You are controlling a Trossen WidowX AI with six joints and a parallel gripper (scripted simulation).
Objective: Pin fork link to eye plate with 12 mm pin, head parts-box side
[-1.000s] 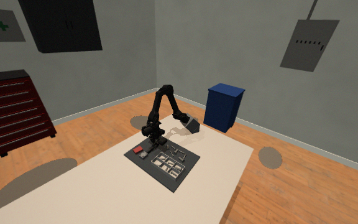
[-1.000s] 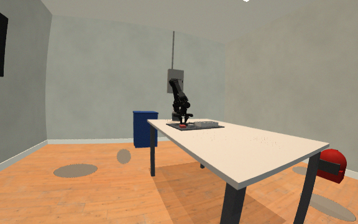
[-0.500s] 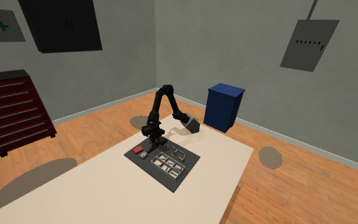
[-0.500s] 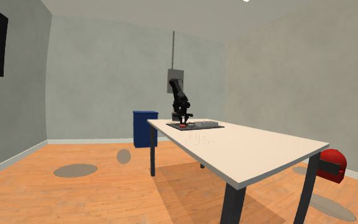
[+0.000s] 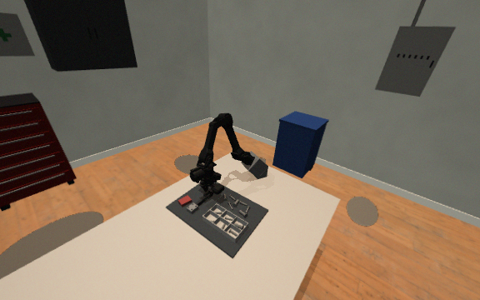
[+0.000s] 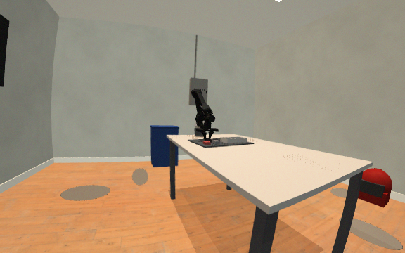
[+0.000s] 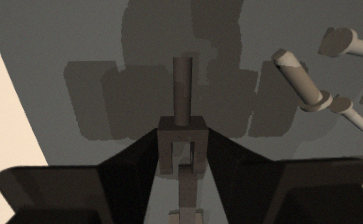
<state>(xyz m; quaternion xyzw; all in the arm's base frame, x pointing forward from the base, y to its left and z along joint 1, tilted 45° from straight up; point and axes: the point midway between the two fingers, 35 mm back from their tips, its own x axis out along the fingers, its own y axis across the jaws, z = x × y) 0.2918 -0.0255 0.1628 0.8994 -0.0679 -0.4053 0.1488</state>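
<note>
Right now my hand is 3 cm above the fork link. The rest, counted from my hand: eye plate (6 cm ahead, 3 cm below); then dark mat (10 cm to the left, 5 cm below, 5 cm ahead); then grey block (14 cm ahead, 2 cm below).
</note>
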